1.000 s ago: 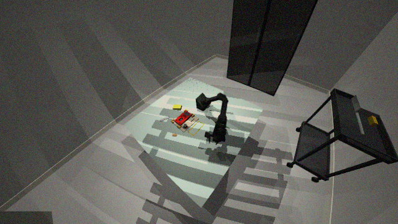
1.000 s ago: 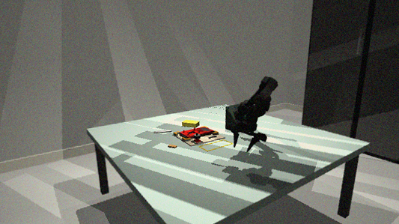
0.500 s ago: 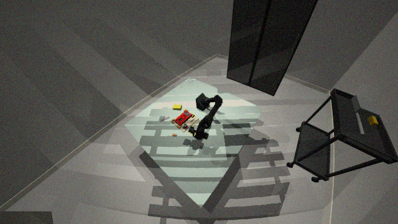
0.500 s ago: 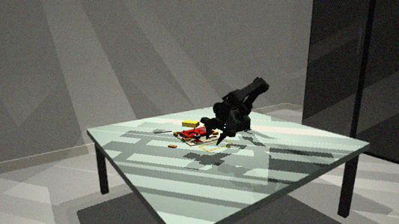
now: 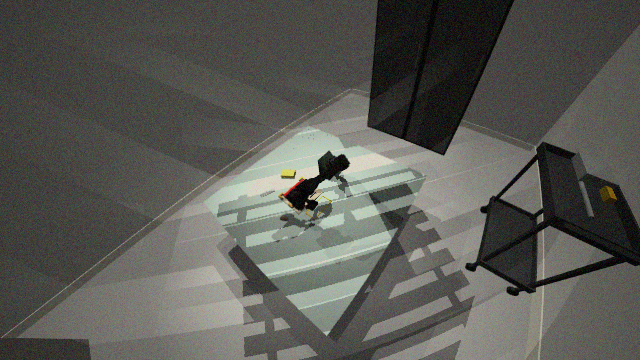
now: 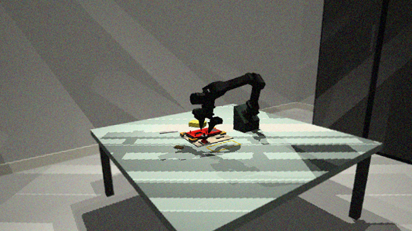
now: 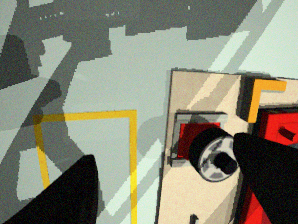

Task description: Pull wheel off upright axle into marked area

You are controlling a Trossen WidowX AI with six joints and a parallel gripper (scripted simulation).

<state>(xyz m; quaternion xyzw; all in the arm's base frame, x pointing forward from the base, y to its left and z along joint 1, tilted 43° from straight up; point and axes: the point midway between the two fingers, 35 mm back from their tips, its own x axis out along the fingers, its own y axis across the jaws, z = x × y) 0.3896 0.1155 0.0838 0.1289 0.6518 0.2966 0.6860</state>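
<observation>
The wheel is 3 cm behind my gripper tip, 7 cm to the right of it and 6 cm below it. The rest, counted from my gripper tip: yellow block 16 cm behind, 39 cm to the right, 9 cm below; dark axle 3 cm behind, 7 cm to the right, 7 cm below; brown piece 12 cm ahead, 8 cm to the right, 10 cm below.
</observation>
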